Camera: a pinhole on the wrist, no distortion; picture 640 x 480 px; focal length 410.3 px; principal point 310.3 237.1 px. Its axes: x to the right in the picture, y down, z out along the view. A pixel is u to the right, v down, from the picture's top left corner.
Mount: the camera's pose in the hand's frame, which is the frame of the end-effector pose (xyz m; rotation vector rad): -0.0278 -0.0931 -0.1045 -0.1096 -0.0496 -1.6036
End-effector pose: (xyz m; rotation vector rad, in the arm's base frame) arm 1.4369 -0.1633 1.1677 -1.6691 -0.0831 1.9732
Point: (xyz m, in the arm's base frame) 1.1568 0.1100 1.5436
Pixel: 506 92
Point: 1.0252 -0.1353 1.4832
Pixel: 286 68
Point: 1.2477 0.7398 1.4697
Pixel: outside the picture
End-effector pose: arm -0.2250 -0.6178 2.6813 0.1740 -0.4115 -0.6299
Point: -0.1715 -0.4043 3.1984
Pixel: 43 284
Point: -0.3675 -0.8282 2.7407
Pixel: 606 364
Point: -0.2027 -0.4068 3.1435
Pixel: 46 261
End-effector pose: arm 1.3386 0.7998 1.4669 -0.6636 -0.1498 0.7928
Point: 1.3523 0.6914 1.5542
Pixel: 447 43
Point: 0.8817 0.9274 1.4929
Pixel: outside the picture
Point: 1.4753 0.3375 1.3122
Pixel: behind the camera
